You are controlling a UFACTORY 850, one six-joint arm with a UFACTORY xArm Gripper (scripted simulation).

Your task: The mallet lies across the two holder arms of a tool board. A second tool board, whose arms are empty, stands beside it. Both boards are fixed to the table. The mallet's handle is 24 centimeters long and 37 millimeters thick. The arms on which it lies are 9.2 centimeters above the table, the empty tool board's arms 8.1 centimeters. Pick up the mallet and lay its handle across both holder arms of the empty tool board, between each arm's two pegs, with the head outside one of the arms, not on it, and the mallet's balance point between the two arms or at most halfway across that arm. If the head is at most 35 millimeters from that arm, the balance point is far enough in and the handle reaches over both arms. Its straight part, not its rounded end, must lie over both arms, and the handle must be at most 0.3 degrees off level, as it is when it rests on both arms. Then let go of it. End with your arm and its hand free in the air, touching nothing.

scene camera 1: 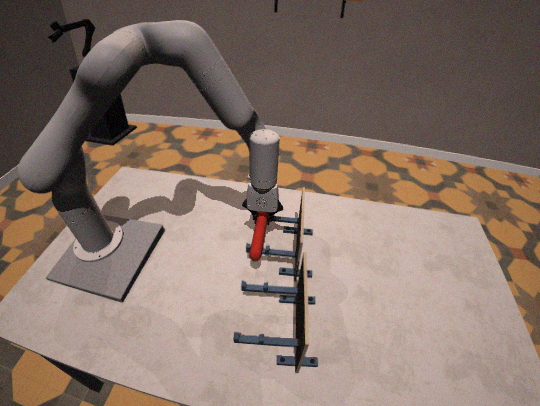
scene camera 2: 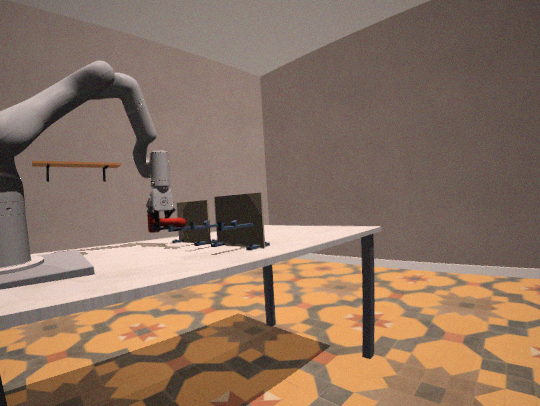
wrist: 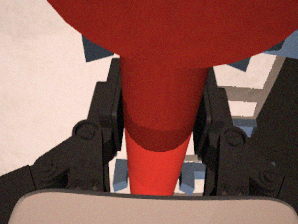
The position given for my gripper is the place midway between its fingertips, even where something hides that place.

In view: my gripper (scene camera 1: 262, 221), a red mallet (wrist: 160, 104) and a tool board (scene camera 2: 231, 211).
My gripper is seen too in scene camera 2 (scene camera 2: 162, 227) and in the wrist view (wrist: 160, 79).
